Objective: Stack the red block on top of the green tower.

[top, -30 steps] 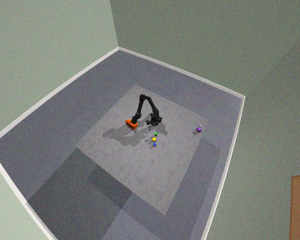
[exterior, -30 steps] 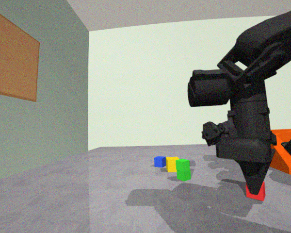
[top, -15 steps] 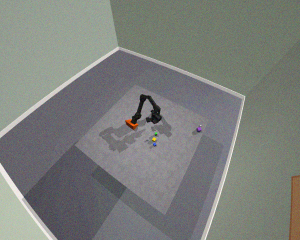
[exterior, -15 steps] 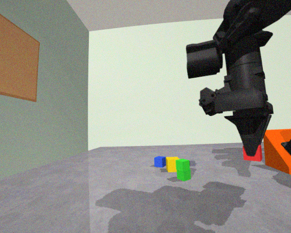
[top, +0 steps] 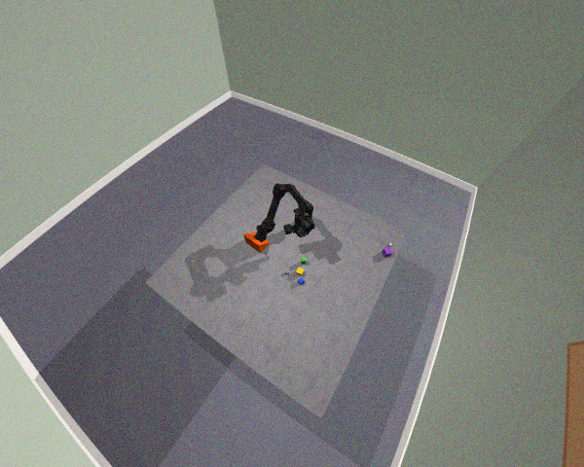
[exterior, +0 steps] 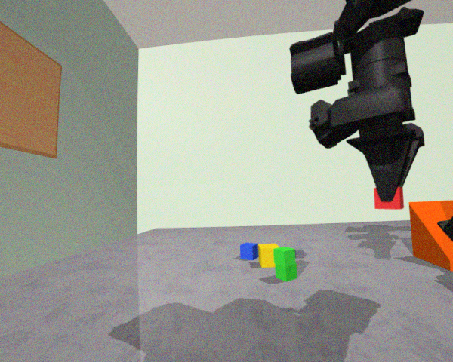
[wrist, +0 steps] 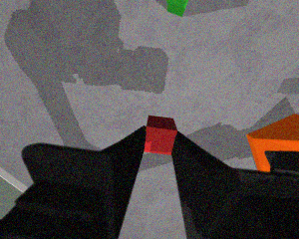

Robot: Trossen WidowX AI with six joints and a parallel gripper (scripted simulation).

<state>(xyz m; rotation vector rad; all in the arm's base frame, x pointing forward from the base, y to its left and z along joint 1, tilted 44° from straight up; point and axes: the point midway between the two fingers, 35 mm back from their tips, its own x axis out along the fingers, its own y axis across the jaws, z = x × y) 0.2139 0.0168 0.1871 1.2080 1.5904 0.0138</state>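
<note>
My gripper tip is 180 mm to the left of the yellow block, 130 mm short of it and 100 mm above it. Round my gripper tip: purple block (560 mm ahead, 260 mm to the left, 100 mm below); red block (right at my gripper tip); blue block (230 mm to the right, 160 mm ahead, 110 mm below).
</note>
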